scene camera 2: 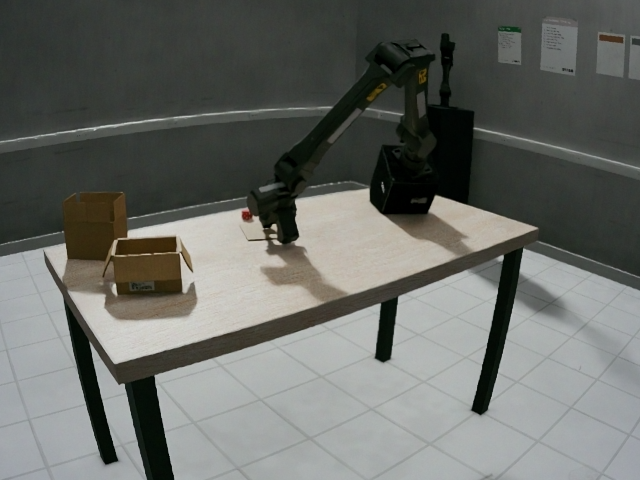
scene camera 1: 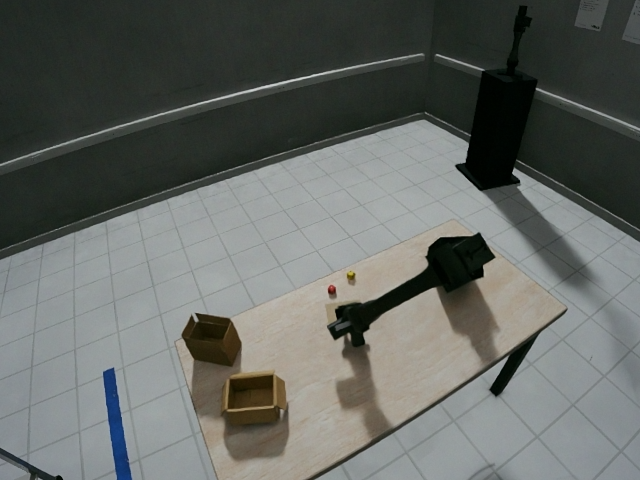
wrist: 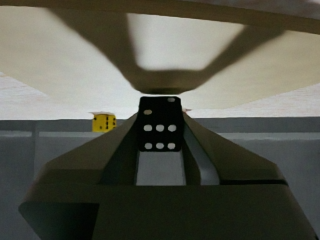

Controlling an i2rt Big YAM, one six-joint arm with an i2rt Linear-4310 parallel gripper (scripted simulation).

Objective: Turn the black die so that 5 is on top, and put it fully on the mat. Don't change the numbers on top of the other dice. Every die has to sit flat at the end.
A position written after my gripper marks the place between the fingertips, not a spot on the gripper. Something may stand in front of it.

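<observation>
In the wrist view I can see my gripper (wrist: 159, 120), and I see a black die (wrist: 159, 119) there as well.
</observation>
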